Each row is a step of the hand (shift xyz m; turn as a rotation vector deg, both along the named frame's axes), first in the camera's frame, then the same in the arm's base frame.
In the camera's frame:
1: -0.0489 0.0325 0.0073 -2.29 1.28 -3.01
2: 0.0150 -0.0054 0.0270 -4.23 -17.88 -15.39
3: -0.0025 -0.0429 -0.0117 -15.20 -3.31 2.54
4: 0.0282 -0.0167 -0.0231 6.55 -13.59 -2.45
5: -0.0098 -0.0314 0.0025 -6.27 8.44 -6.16
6: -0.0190 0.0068 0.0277 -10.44 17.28 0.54
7: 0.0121 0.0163 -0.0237 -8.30 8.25 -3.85
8: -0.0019 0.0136 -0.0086 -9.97 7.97 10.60
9: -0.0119 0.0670 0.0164 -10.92 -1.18 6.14
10: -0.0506 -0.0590 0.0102 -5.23 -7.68 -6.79
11: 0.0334 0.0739 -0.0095 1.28 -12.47 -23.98
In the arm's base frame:
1: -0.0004 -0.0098 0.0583 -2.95 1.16 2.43
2: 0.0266 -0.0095 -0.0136 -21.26 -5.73 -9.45
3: -0.0267 -0.0229 -0.0273 -4.86 -11.85 9.19
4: -0.0150 0.0170 -0.0331 -4.61 -3.87 -14.05
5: -0.0132 -0.0270 -0.0136 -4.49 5.25 10.04
6: 0.0188 -0.0207 0.0198 2.87 5.12 19.32
7: -0.0095 0.0297 0.0009 -3.37 2.79 11.52
8: -0.0030 0.0123 0.0101 8.14 -5.95 13.18
9: 0.0341 0.0280 0.0543 0.61 -10.02 7.58
10: -0.0324 -0.0714 -0.0014 -10.59 -4.25 -1.53
11: 0.0320 0.0711 0.0242 -24.45 5.34 -10.29

